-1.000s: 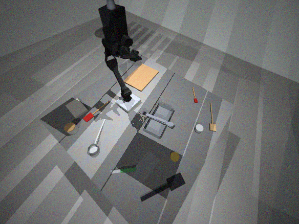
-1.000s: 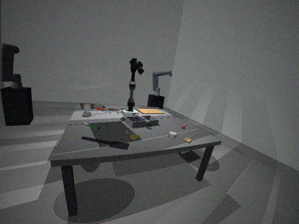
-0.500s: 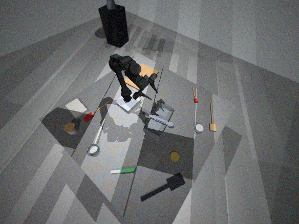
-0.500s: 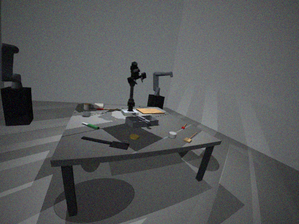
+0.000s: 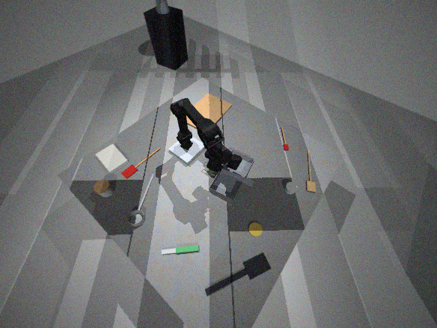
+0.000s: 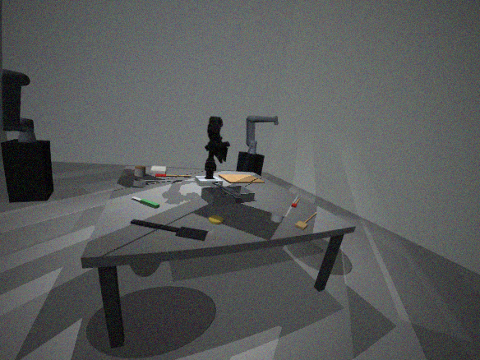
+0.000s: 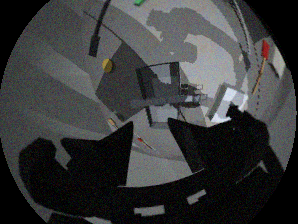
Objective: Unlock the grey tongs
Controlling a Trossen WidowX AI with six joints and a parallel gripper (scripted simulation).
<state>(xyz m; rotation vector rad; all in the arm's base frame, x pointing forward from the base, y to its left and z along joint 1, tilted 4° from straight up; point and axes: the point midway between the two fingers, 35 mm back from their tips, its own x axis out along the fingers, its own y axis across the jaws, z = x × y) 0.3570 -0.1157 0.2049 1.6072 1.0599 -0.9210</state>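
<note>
Right now my gripper tip is 10 mm short of the roasting tin, 60 mm to the right of it and 200 mm above it. From my gripper tip the other things lie so: yellow disc: 250 mm ahead, 150 mm to the right, 220 mm below; then wooden board: 410 mm behind, 470 mm to the left, 220 mm below; then black spatula: 280 mm ahead, 370 mm to the right, 230 mm below.
</note>
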